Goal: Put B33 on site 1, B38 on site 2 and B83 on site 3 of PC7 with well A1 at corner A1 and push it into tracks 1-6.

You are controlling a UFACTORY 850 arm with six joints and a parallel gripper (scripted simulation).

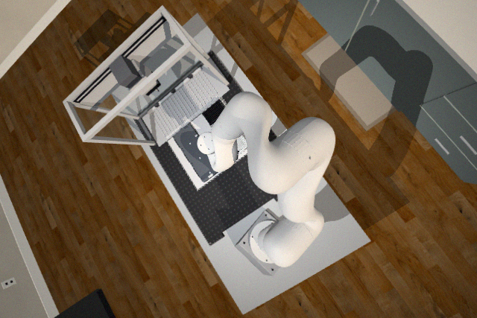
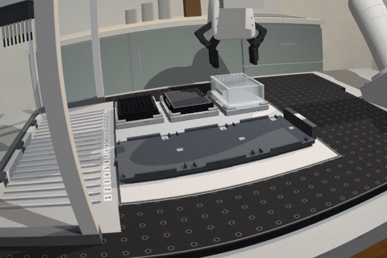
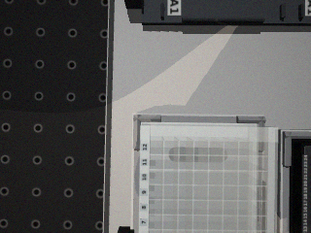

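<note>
Right now the clear deep-well block B83 is 60 mm below my hand. From my hand the other things lie so: perforated dark deck (120 mm to the left, 100 mm below, 100 mm ahead); then black welled plate (220 mm ahead, 80 mm below, 20 mm to the right); then grey nest S1 (90 mm below).
</note>
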